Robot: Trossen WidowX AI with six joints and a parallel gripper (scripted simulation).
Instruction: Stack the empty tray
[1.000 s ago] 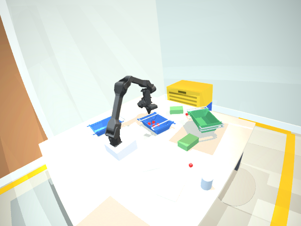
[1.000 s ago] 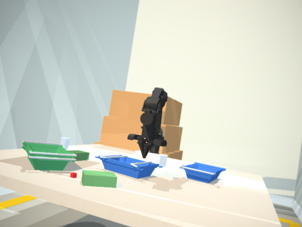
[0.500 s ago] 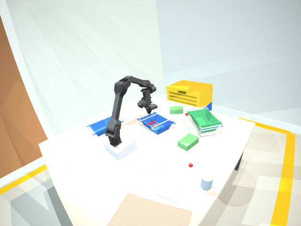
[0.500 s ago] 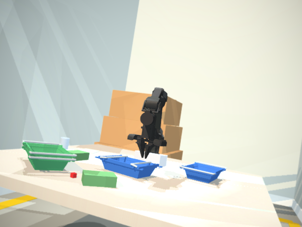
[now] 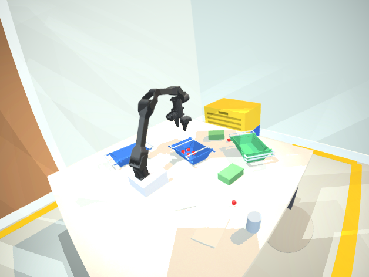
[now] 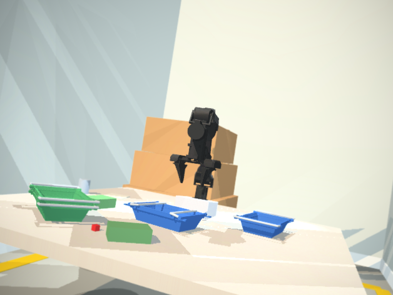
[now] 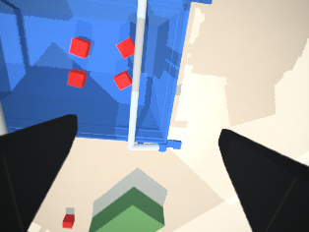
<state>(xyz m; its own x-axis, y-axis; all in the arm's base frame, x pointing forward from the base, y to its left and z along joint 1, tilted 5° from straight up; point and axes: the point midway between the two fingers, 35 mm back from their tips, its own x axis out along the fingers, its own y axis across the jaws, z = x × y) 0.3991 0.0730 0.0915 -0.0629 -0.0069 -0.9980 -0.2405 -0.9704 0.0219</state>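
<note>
Right now my gripper tip is 28 cm past the blue tray, 25 cm to the right of it and 12 cm above it. From my gripper tip the other things lie so: pale cylinder: 65 cm to the right, 30 cm behind, 13 cm below.
</note>
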